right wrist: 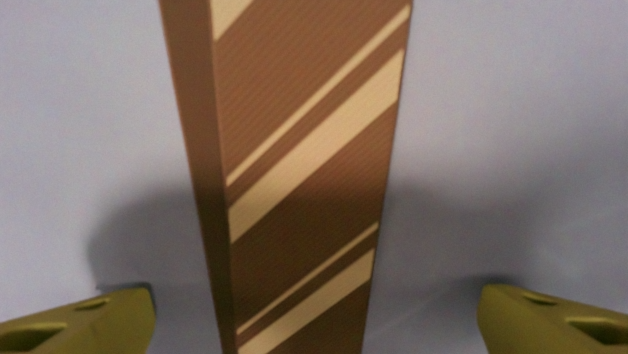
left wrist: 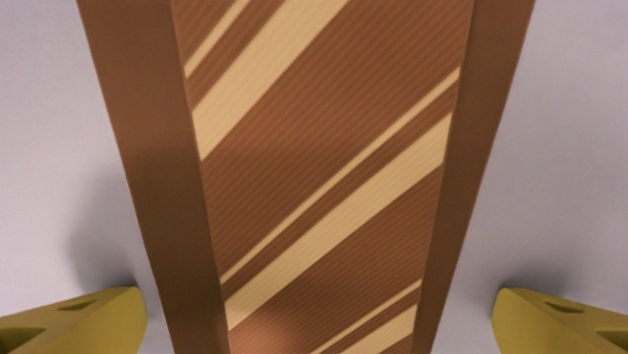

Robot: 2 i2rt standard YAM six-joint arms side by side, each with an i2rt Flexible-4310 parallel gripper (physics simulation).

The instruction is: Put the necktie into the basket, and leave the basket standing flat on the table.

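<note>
The necktie (left wrist: 330, 150) (right wrist: 305, 165) is brown with slanted cream stripes and plain darker brown edges. It runs from top to bottom through the middle of both wrist views. My left gripper (left wrist: 318, 303) is open, with one yellow fingertip on each side of the necktie and grey surface showing between each tip and the cloth. My right gripper (right wrist: 315, 301) is open in the same way, its fingertips on either side of the necktie and apart from it. The ends of the necktie are outside both views. The basket does not show in either view.
The pale grey table top (left wrist: 565, 150) (right wrist: 500, 100) lies on both sides of the necktie. Soft dark shadows fall on it near the fingertips in both views.
</note>
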